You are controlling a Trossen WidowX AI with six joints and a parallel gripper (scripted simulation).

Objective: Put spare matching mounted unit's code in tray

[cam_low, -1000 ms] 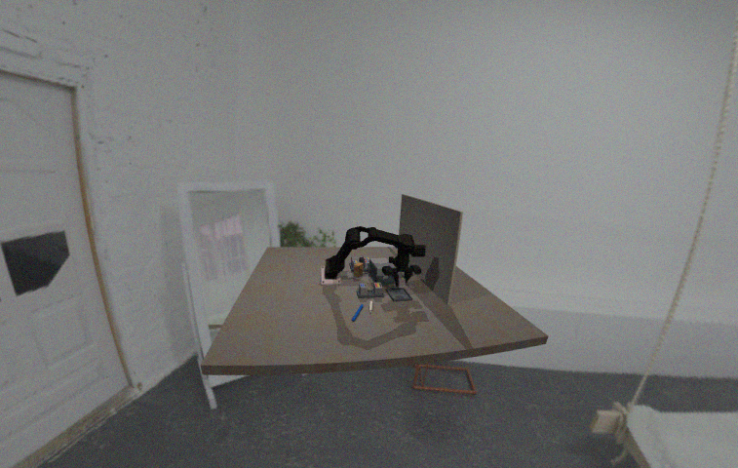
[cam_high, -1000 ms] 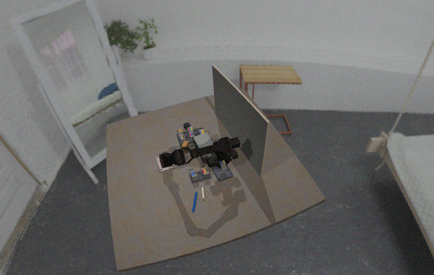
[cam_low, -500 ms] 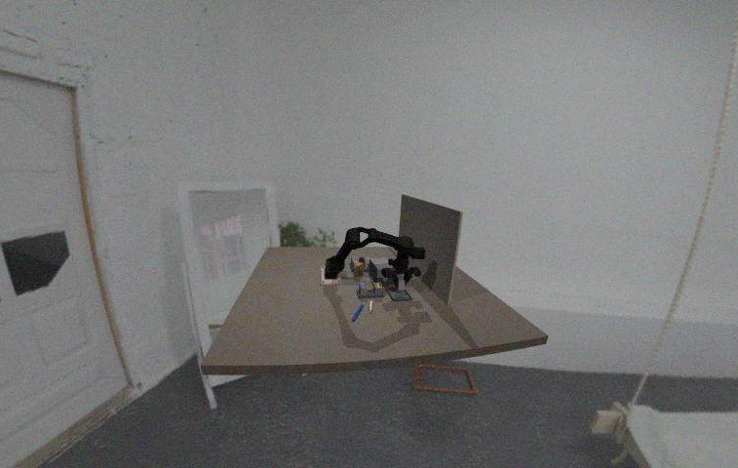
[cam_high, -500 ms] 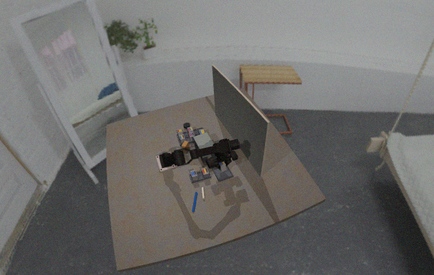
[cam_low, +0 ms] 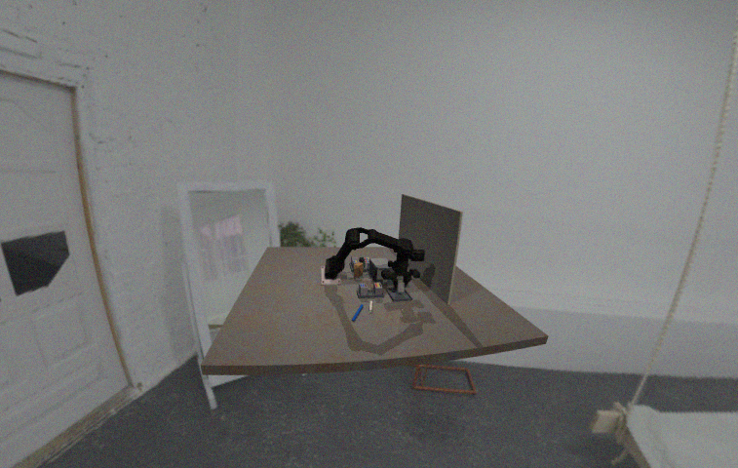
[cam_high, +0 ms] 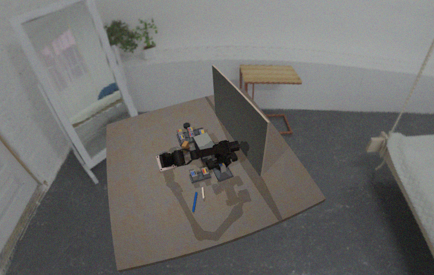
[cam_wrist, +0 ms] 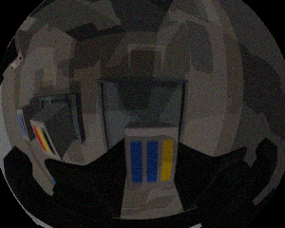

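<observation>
The spare is 30 mm above my gripper tip. The rest, counted from my gripper tip: grey mounted unit 50 mm behind, 210 mm to the left, 20 mm above; dark flat tray 20 mm below; white stick 160 mm behind, 120 mm to the right, 20 mm below.
</observation>
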